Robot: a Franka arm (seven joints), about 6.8 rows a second.
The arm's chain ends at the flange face. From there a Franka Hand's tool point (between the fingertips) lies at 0.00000 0.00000 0.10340 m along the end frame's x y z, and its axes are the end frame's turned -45 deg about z.
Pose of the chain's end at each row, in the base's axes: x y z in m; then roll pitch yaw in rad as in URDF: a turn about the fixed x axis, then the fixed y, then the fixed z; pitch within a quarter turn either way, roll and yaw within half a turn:
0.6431 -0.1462 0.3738 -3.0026 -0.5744 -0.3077
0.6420 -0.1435 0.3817 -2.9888 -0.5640 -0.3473
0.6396 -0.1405 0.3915 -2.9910 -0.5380 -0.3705
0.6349 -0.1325 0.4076 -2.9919 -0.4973 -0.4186
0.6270 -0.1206 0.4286 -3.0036 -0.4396 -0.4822
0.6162 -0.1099 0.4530 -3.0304 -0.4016 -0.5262
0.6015 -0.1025 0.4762 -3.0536 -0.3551 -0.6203
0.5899 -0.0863 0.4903 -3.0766 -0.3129 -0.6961
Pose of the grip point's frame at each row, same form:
0.7005 -0.1494 0.2878 2.7932 -0.4853 0.6059
0.6987 -0.1473 0.2953 2.8106 -0.4881 0.5656
0.6940 -0.1450 0.3037 2.8324 -0.4706 0.5312
0.6857 -0.1382 0.3177 2.8672 -0.4445 0.4673
0.6722 -0.1282 0.3359 2.9084 -0.3995 0.3815
0.6567 -0.1202 0.3584 2.9220 -0.3561 0.3215
0.6359 -0.1159 0.3796 2.9434 -0.3090 0.2119
0.6186 -0.1015 0.3921 2.9604 -0.2644 0.1237

